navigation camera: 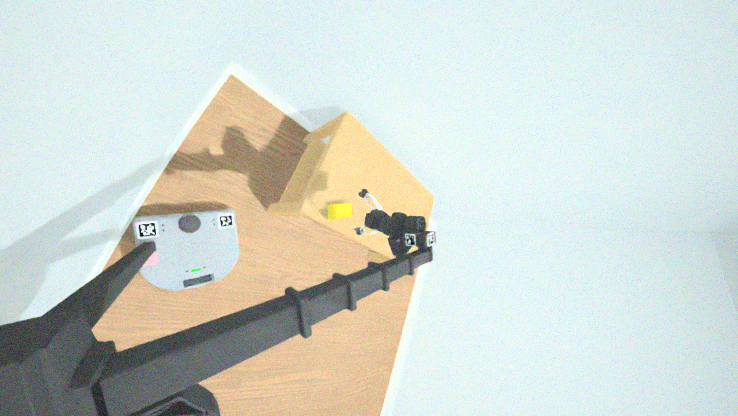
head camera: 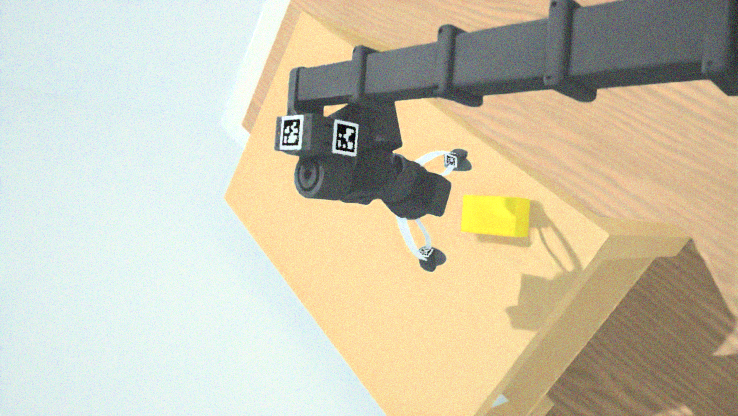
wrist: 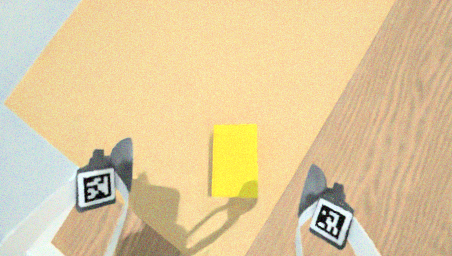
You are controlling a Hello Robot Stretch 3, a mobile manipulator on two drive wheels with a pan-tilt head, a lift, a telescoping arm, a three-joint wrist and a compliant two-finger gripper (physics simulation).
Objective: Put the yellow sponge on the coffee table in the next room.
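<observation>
The yellow sponge (head camera: 488, 214) (navigation camera: 339, 210) (wrist: 235, 155) is a small block that rests on the light wood top of the coffee table (head camera: 361, 284) (navigation camera: 382, 170) (wrist: 200, 60), near one end. My gripper (head camera: 446, 209) (navigation camera: 361, 211) (wrist: 219, 169) is open, with its two fingers spread wide and nothing between them. It hangs above the table, raised clear of the sponge and apart from it. In the wrist view the sponge shows below, between the spread fingertips, and a finger's shadow falls on its lower right corner.
The wood floor (head camera: 646, 155) (navigation camera: 289, 351) (wrist: 410, 125) runs along the table's side. My grey base (navigation camera: 191, 253) stands on it at the left of the navigation view. My dark telescoping arm (head camera: 501, 56) (navigation camera: 248, 320) reaches over the floor to the table. Pale walls (head camera: 103, 206) (navigation camera: 568, 155) rise beyond the table.
</observation>
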